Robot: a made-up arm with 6 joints.
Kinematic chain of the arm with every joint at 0, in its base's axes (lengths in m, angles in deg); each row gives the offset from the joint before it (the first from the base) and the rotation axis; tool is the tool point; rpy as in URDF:
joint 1: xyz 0 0 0.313 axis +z
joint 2: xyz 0 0 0 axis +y
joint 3: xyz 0.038 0 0.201 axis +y
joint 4: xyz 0.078 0 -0.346 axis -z
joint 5: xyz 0 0 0 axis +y
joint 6: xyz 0.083 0 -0.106 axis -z
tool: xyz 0 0 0 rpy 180 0 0
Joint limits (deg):
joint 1: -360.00..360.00
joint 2: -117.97..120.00
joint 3: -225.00..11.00
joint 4: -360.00..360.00
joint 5: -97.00..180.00
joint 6: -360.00..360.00
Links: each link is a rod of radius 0.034 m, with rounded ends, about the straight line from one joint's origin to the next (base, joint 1, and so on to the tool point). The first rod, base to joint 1, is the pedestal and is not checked.
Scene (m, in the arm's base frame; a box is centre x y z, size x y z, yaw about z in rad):
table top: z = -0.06
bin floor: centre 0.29 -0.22 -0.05 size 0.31 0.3 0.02 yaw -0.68
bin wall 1: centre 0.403 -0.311 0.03 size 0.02 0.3 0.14 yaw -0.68
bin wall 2: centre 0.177 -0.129 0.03 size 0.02 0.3 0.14 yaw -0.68
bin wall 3: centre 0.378 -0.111 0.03 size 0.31 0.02 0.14 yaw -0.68
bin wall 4: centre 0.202 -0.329 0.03 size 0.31 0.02 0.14 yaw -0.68
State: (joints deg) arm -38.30 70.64 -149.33 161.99 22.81 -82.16
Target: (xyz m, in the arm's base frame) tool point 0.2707 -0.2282 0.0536
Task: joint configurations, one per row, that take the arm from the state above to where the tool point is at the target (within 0.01 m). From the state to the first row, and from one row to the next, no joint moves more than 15 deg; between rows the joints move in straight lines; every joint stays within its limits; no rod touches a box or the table.
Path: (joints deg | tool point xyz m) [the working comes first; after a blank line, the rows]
Joints at the target: -36.01 52.89 -85.82 168.58 -34.45 -82.16
Straight joint move there: touches bin wall 1.

1: -37.94 63.87 -137.55 163.24 9.97 -82.16 | 0.4999 -0.4129 0.2534
2: -37.58 57.11 -125.77 164.48 -2.86 -82.16 | 0.4642 -0.3870 0.2208
3: -37.22 50.34 -113.99 165.73 -15.70 -82.16 | 0.4204 -0.3529 0.1987
4: -36.87 43.58 -102.21 166.98 -28.54 -82.16 | 0.3714 -0.3133 0.1883
5: -36.51 36.81 -90.43 168.22 -41.37 -82.16 | 0.3205 -0.2708 0.1898
6: -36.15 30.05 -78.65 169.47 -54.21 -82.16 | 0.2707 -0.2282 0.2020
7: -36.08 41.47 -82.23 169.02 -44.33 -82.16 | 0.2752 -0.2319 0.1283
8: -36.01 52.89 -85.82 168.58 -34.45 -82.16 | 0.2707 -0.2282 0.0536

